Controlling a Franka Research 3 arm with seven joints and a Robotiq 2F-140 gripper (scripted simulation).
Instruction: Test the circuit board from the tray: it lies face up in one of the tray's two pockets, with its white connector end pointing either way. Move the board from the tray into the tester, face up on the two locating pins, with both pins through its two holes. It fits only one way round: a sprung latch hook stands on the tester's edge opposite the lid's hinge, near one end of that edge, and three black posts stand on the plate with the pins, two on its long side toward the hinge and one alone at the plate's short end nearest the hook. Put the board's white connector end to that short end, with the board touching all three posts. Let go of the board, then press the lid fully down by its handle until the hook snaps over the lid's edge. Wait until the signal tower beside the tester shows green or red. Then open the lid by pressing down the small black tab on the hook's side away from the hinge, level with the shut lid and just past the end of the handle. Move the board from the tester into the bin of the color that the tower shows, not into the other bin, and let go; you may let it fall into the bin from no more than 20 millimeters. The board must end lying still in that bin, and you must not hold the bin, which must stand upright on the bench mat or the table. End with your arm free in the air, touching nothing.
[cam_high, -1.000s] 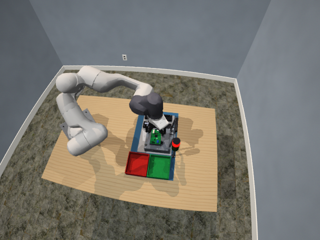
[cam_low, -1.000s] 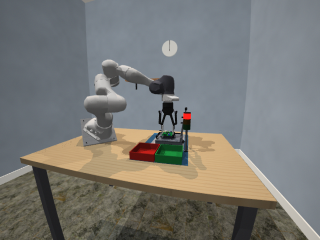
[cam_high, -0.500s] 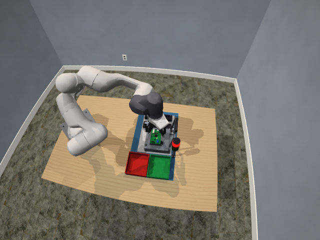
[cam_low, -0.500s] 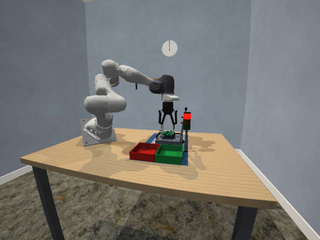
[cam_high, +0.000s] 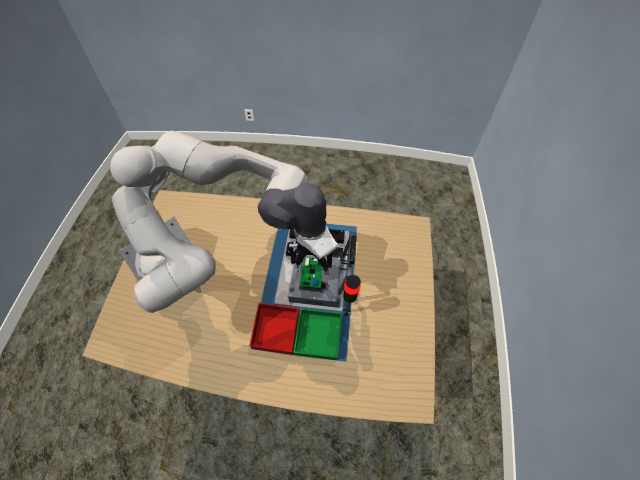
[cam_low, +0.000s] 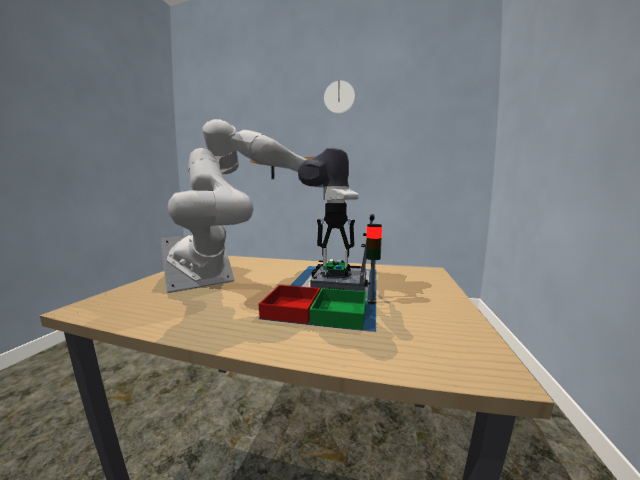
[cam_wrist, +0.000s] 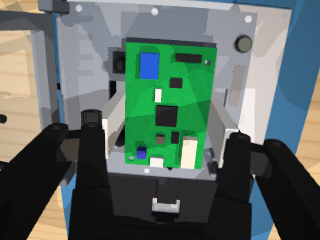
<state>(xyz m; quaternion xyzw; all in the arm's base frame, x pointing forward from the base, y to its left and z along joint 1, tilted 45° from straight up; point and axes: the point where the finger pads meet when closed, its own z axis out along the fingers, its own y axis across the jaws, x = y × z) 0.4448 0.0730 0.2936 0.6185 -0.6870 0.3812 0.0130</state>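
Now: hand 1 cm short of the tester plate, 1 cm to the right of it and 5 cm above it. Round my hand: green circuit board: 2 cm below; then clear lid: 11 cm ahead, 3 cm to the right, 7 cm above; then green bin: 1 cm behind, 20 cm to the right, 11 cm below.
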